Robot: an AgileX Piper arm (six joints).
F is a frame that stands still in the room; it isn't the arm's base.
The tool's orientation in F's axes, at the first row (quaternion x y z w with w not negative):
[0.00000, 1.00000, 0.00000, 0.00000]
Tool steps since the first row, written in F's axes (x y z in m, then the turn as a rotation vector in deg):
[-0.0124, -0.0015, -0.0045, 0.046, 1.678, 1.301]
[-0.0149, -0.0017, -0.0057, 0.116, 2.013, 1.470]
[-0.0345, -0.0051, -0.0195, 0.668, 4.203, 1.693]
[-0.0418, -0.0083, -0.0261, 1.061, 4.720, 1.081]
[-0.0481, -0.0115, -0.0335, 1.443, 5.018, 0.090]
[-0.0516, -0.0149, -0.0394, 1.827, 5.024, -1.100]
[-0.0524, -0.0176, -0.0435, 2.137, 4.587, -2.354]
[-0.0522, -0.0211, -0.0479, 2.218, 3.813, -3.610]
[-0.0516, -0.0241, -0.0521, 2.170, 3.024, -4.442]
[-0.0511, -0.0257, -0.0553, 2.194, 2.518, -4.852]
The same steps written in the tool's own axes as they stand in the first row. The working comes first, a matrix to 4 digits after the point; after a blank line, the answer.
The tool's axes in the first row as the columns of a matrix, in F's axes (used below as rounded here):
[-1.0000, 0.0000, 0.0000]
[0.0000, 1.0000, 0.0000]
[0.0000, 0.0000, -1.0000]

[0.0124, -0.0015, 0.0045, -0.046, 1.678, -1.301]
[0.0149, -0.0017, 0.0057, -0.116, 2.013, -1.470]
[0.0345, -0.0051, 0.0195, -0.668, 4.203, -1.693]
[0.0418, -0.0083, 0.0261, -1.061, 4.720, -1.081]
[0.0481, -0.0115, 0.0335, -1.443, 5.018, -0.090]
[0.0516, -0.0149, 0.0394, -1.827, 5.024, 1.100]
[0.0524, -0.0176, 0.0435, -2.137, 4.587, 2.354]
[0.0522, -0.0211, 0.0479, -2.218, 3.813, 3.610]
[0.0516, -0.0241, 0.0521, -2.170, 3.024, 4.442]
[0.0511, -0.0257, 0.0553, -2.194, 2.518, 4.852]

